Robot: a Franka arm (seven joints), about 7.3 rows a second.
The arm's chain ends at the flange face. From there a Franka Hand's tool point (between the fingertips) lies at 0.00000 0.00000 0.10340 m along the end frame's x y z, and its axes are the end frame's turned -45 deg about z.
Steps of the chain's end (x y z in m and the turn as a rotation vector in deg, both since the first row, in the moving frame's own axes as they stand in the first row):
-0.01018, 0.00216, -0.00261, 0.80, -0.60, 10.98
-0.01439, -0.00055, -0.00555, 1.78, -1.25, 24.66
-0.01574, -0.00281, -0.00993, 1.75, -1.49, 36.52
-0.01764, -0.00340, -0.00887, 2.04, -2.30, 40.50
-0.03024, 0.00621, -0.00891, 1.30, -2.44, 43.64
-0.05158, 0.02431, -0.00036, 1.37, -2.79, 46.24
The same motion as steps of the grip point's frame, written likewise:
-0.00830, -0.00742, -0.00263, 0.99, 0.14, 10.98
-0.00831, -0.01417, -0.00562, 2.14, 0.37, 24.66
-0.00756, -0.01687, -0.01001, 2.29, 0.18, 36.52
-0.00850, -0.02008, -0.00901, 3.07, -0.18, 40.50
-0.02536, -0.02184, -0.00902, 2.64, -0.81, 43.64
-0.05326, -0.02472, -0.00050, 2.94, -1.00, 46.24

